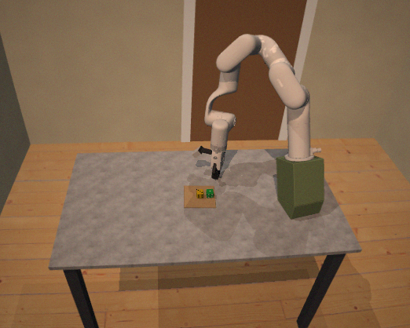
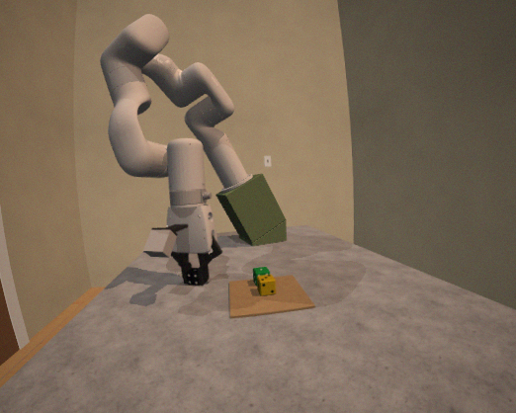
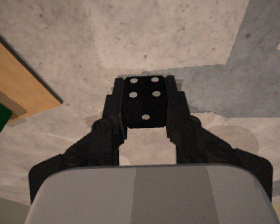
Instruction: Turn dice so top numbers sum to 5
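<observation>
Right now my hand is 10 mm above the black die. Also, from my hand: tan mat (130 mm to the left, 100 mm ahead, 20 mm below); then green die (140 mm to the left, 50 mm ahead); then yellow die (130 mm to the left, 100 mm ahead).
</observation>
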